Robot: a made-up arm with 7 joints. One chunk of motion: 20 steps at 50 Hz.
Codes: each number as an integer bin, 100 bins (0 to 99) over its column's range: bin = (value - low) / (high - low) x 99, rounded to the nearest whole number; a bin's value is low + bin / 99 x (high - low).
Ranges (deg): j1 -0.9..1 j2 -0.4..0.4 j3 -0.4..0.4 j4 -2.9..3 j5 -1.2..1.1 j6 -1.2..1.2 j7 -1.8..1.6
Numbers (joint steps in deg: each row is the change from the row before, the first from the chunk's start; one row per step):
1: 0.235 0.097 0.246 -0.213 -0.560 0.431 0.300
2: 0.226 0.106 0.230 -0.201 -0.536 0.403 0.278
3: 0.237 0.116 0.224 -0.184 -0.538 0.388 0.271
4: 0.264 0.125 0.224 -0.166 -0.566 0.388 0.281
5: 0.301 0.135 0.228 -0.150 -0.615 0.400 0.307
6: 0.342 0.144 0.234 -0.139 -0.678 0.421 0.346
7: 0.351 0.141 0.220 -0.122 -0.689 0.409 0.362
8: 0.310 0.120 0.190 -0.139 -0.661 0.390 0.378
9: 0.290 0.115 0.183 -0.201 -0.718 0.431 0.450
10: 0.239 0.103 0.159 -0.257 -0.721 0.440 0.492
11: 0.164 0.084 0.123 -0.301 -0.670 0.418 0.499
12: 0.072 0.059 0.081 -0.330 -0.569 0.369 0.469
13: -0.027 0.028 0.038 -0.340 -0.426 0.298 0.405
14: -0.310 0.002 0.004 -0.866 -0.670 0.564 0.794
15: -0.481 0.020 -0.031 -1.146 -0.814 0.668 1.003
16: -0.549 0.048 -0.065 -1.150 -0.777 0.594 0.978
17: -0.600 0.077 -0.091 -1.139 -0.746 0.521 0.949
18: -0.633 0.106 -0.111 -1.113 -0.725 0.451 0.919
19: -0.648 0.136 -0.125 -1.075 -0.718 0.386 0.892
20: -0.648 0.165 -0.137 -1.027 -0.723 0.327 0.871
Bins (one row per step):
1: 59 62 80 45 28 67 61
2: 59 63 78 45 29 66 61
3: 59 64 77 46 28 66 60
4: 61 65 77 46 27 66 61
5: 63 66 78 46 25 66 61
6: 65 67 78 46 22 67 62
7: 65 67 77 47 22 66 63
8: 63 64 73 46 23 66 63
9: 62 64 72 45 21 67 66
10: 59 62 69 44 21 68 67
11: 55 60 65 44 23 67 67
12: 51 57 60 43 27 65 66
13: 45 53 54 43 33 62 64
14: 31 50 50 34 23 73 76
15: 22 52 46 29 17 77 82
16: 18 55 41 29 18 74 81
17: 16 59 38 30 20 71 80
18: 14 63 36 30 20 68 79
19: 13 66 34 31 21 65 78
20: 13 70 33 31 21 63 78

